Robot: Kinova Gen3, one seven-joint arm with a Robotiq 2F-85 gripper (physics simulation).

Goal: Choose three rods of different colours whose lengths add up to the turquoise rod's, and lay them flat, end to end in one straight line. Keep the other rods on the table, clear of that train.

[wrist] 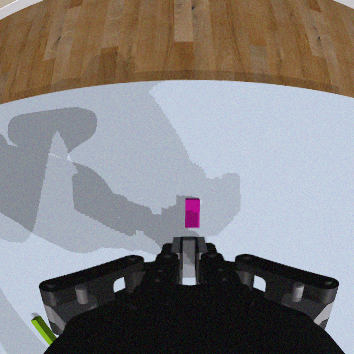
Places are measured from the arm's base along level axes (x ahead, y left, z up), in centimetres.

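Where they show: gripper, fingertip midpoint: (188, 248).
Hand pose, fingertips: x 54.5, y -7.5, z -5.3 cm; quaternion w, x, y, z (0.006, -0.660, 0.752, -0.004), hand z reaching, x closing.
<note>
Things, the pixels of their top centre, and the offset from my fingertips. Level surfaces: height alone.
- magenta rod, top centre: (191, 213) dx +2.7, dy -0.6, dz +0.6 cm
- lime-green rod, top centre: (46, 337) dx -9.8, dy +16.3, dz +0.6 cm
- pale table top, surface height: dz -0.4 cm
A magenta rod (192, 213) lies flat on the pale table, just beyond my fingertips in the wrist view, with its long side pointing away from me. A shadow covers part of it. A lime-green rod (43, 329) shows in part at the lower left; my gripper's body hides the rest. My gripper (188, 248) is nearly closed, short of the magenta rod in the view, and shut on something narrow between the fingers. What that thing is cannot be made out; a greyish strip shows there. The turquoise rod does not show in this view.
The pale table top (290, 150) ends at a curved far edge, with a wooden floor (215, 40) beyond it. Shadows of the arm and gripper fall across the left and middle of the table. The gripper's dark body covers the lower part of the view.
</note>
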